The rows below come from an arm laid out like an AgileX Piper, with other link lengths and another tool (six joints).
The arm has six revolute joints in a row. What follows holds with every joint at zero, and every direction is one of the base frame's. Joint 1 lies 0.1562 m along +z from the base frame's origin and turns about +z. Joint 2 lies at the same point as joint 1 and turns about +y. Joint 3 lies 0.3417 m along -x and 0.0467 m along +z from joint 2 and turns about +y. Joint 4 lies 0.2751 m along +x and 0.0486 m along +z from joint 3 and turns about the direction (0.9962, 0, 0.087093). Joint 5 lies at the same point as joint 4 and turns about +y. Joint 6 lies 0.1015 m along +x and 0.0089 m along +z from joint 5 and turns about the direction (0.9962, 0, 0.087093). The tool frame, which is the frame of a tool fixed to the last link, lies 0.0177 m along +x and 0.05 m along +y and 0.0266 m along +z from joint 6; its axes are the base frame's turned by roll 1.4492, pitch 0.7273 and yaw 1.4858 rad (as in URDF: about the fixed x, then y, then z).
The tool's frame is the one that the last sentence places.
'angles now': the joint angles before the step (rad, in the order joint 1, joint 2, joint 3, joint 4, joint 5, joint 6). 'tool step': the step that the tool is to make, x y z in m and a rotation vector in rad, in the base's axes. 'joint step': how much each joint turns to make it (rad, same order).
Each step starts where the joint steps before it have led.
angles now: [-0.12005 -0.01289 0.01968 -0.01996 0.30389 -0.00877]
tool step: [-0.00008 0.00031 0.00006 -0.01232 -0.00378 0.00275]
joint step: [-0.00006 0.00000 0.00000 0.00022 -0.00530 -0.01229]
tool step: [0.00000 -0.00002 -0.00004 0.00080 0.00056 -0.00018]
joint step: [0.00001 -0.00003 -0.00002 -0.00004 0.00071 0.00078]
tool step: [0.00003 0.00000 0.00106 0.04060 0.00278 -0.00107]
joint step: [0.00007 0.00003 0.00001 0.02602 0.00761 0.01439]
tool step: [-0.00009 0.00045 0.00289 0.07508 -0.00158 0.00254]
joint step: [-0.00005 0.00003 -0.00014 0.06314 0.00739 0.01214]
